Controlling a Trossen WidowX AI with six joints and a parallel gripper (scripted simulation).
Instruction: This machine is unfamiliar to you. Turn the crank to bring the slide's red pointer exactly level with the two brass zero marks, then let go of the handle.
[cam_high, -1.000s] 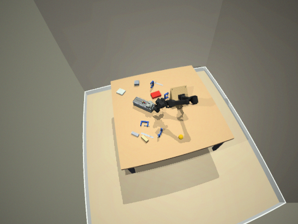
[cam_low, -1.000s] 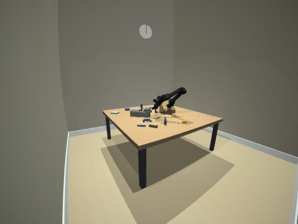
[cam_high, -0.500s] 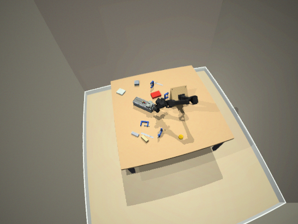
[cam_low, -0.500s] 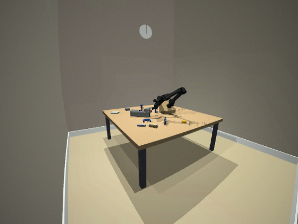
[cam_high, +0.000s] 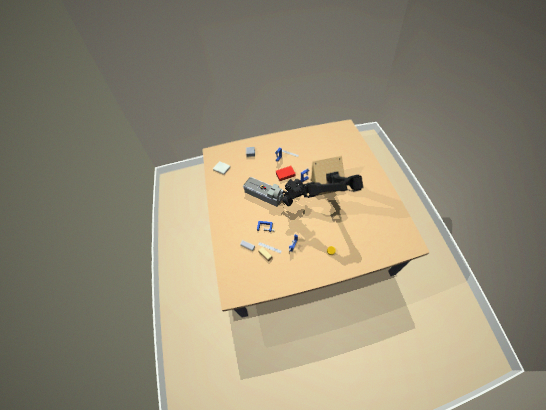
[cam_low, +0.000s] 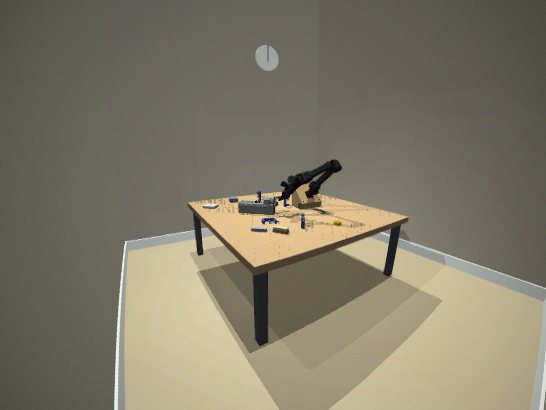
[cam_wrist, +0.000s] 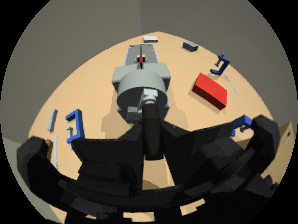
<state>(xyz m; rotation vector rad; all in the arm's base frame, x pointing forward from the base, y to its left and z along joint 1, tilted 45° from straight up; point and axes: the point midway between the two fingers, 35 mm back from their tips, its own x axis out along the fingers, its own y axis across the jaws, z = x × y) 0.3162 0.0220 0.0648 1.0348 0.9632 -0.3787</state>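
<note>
My gripper tip is now 20 mm below the dark crank handle, 10 mm to the right of it and 10 mm past it. From my gripper tip the other things lie so: red pointer: 110 mm ahead, 90 mm to the right, 10 mm below; tan block: 330 mm to the left, 210 mm ahead, 80 mm below; yellow disc: 410 mm to the left, 180 mm behind, 90 mm below.
</note>
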